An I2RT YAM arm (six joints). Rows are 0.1 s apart.
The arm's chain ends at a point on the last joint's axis. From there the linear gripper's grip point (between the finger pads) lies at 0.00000 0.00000 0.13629 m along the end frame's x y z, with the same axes.
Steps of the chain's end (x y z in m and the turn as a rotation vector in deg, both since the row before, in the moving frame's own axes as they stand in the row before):
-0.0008 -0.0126 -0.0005 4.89 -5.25 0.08
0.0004 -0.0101 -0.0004 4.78 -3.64 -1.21
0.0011 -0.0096 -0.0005 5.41 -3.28 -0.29
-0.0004 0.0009 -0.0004 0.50 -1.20 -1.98
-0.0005 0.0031 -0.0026 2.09 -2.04 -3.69
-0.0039 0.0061 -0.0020 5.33 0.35 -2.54
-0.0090 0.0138 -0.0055 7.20 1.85 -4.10
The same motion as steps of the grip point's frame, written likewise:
-0.0132 -0.0242 -0.0016 4.89 -5.25 0.08
-0.0084 -0.0214 -0.0011 4.78 -3.64 -1.21
-0.0067 -0.0224 -0.0013 5.41 -3.28 -0.29
-0.0033 -0.0002 -0.0004 0.50 -1.20 -1.98
-0.0055 -0.0017 -0.0028 2.09 -2.04 -3.69
-0.0033 -0.0066 -0.0026 5.33 0.35 -2.54
-0.0052 -0.0034 -0.0066 7.20 1.85 -4.10

